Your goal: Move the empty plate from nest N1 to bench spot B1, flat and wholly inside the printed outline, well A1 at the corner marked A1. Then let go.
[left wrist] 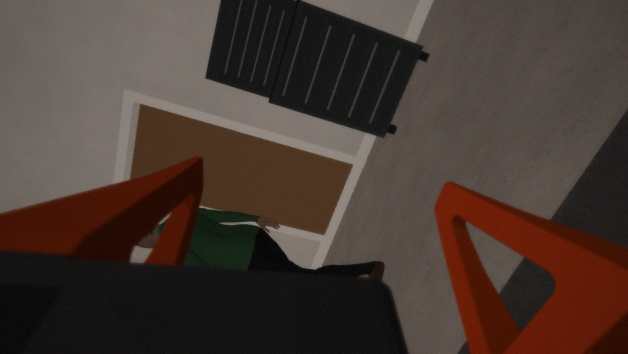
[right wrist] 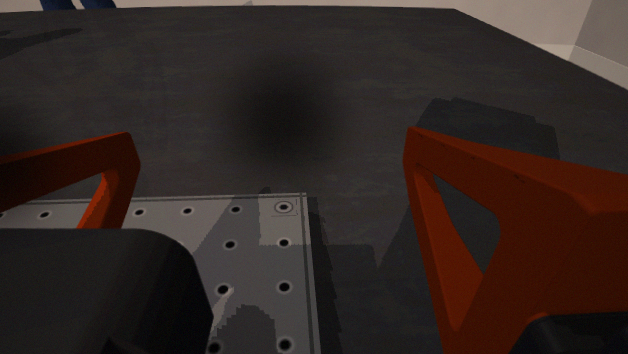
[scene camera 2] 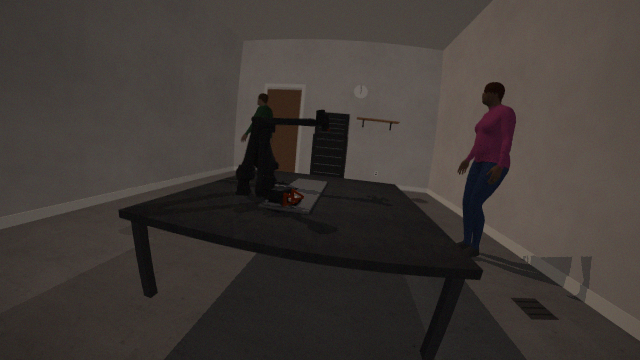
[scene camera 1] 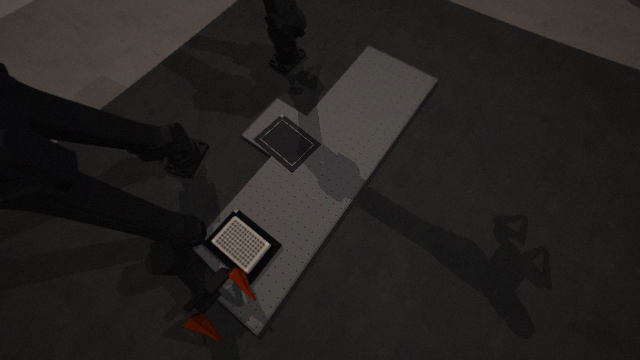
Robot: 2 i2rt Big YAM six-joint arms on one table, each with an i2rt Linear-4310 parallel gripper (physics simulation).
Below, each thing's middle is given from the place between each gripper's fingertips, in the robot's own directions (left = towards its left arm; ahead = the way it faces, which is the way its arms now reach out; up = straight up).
Labels:
I see the black mat with white outline (scene camera 1: 289, 144) 520 mm below my left hand, 470 mm to the right of it and 220 mm behind it. From my left hand the other things lie so: white well plate (scene camera 1: 239, 242) (770 mm to the right, 500 mm below, 120 mm behind).
Now: right hand 12 cm past the white well plate, 12 cm to the right of it and 4 cm above it. Round my right hand: black mat with white outline (22 cm behind, 42 cm to the left, 6 cm below).

